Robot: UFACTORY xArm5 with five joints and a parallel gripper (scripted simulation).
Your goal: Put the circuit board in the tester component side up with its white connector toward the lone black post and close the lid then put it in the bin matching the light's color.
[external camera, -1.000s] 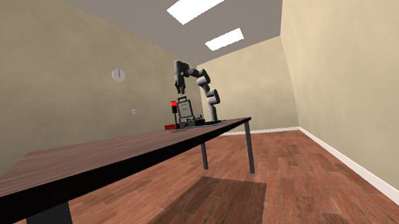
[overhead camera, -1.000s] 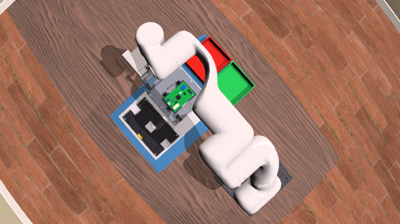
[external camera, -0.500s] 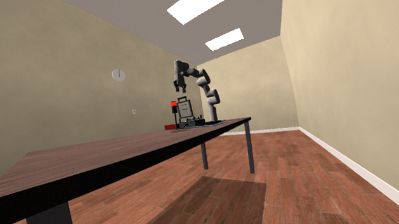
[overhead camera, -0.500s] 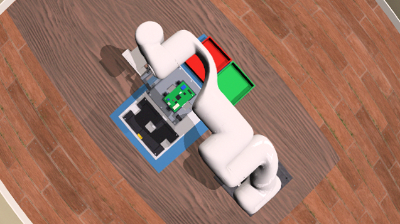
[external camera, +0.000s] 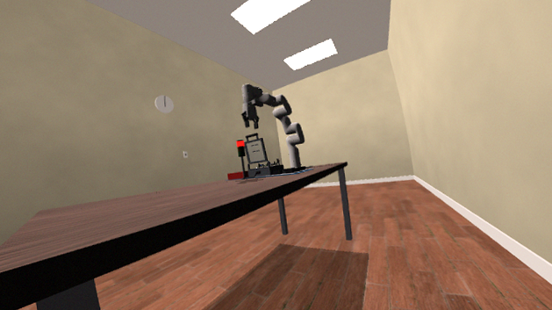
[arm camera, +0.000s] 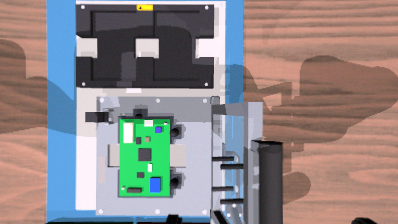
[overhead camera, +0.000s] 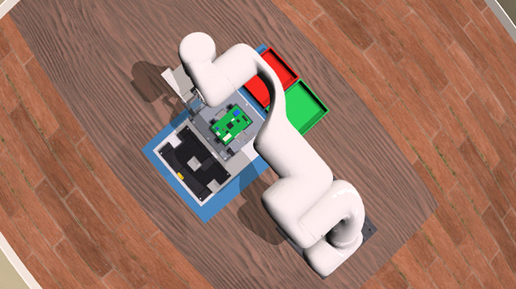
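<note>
The green circuit board lies 26 cm below my hand and 12 cm behind it. From my hand the other things lie so: green bin: 32 cm below, 22 cm behind, 20 cm to the right; tester lid: 15 cm below; red bin: 32 cm below, 20 cm to the right, 7 cm behind.
</note>
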